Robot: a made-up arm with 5 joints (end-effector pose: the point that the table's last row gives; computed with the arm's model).
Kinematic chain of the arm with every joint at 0, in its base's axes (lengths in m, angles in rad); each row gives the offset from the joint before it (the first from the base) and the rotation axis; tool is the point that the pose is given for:
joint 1: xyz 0 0 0.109 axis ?
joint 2: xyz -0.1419 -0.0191 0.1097 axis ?
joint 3: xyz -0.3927 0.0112 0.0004 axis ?
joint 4: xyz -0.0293 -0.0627 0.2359 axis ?
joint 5: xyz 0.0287 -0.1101 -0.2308 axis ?
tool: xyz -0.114 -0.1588 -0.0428
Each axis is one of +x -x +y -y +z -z.
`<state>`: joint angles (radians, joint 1 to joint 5).
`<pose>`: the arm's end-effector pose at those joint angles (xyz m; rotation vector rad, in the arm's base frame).
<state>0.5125 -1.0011 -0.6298 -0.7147 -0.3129</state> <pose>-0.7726 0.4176 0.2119 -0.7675 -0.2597 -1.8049</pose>
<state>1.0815 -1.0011 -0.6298 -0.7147 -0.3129</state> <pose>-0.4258 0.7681 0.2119 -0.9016 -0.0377 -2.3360</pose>
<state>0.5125 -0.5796 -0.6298 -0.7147 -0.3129</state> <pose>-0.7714 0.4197 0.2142 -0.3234 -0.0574 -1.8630</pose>
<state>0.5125 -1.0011 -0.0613 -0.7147 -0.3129</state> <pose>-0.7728 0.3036 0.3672 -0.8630 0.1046 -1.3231</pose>
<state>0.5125 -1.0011 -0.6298 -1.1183 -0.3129</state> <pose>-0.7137 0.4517 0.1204 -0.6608 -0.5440 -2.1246</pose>
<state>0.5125 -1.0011 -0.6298 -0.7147 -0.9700</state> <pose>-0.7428 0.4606 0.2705 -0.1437 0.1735 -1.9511</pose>
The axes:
joint 1: -z
joint 2: +x
joint 3: +z
joint 4: +z
joint 5: -y

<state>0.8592 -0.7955 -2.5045 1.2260 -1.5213</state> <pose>-0.4702 0.6661 0.2862 0.7230 0.6327 -2.1651</pose>
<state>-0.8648 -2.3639 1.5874 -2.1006 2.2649</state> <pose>-0.4438 -0.2606 0.4804 0.6225 1.5048 -1.7280</pose>
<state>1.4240 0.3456 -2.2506 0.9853 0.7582</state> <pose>-0.0904 0.8245 0.1263 -0.5480 -0.2639 -2.6702</pose>
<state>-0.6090 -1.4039 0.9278 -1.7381 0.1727</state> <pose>-0.5549 -0.5144 0.3868 -1.0931 -1.0711 -0.0756</pose>
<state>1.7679 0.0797 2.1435 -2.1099 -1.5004</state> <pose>-0.1773 0.5239 0.3147 1.3033 1.0133 -1.3104</pose>
